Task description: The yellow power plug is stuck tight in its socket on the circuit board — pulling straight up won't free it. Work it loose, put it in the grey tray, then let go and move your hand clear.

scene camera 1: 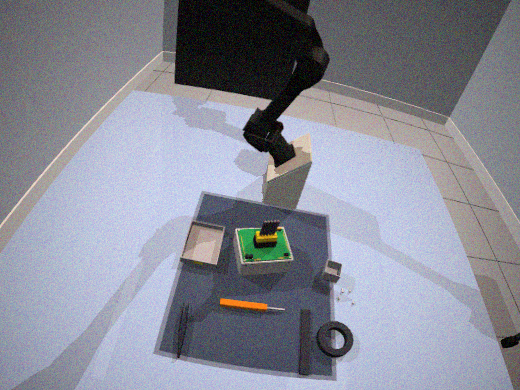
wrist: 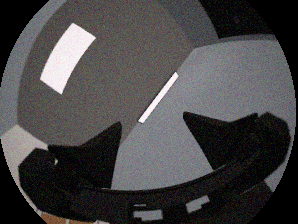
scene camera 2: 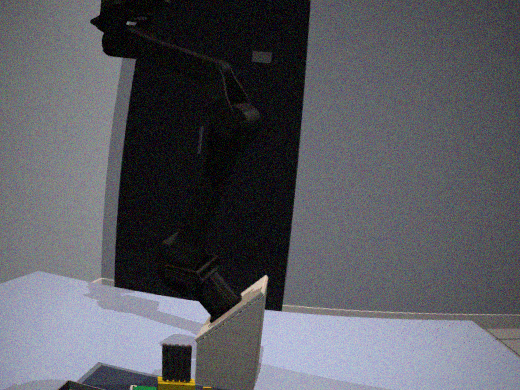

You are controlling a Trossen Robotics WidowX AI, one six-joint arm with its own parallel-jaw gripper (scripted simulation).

Scene:
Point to a grey tray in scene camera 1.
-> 203, 244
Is my gripper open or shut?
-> Open.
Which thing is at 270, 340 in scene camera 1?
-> A dark mat.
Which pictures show my gripper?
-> The wrist view only.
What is my gripper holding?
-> Nothing.

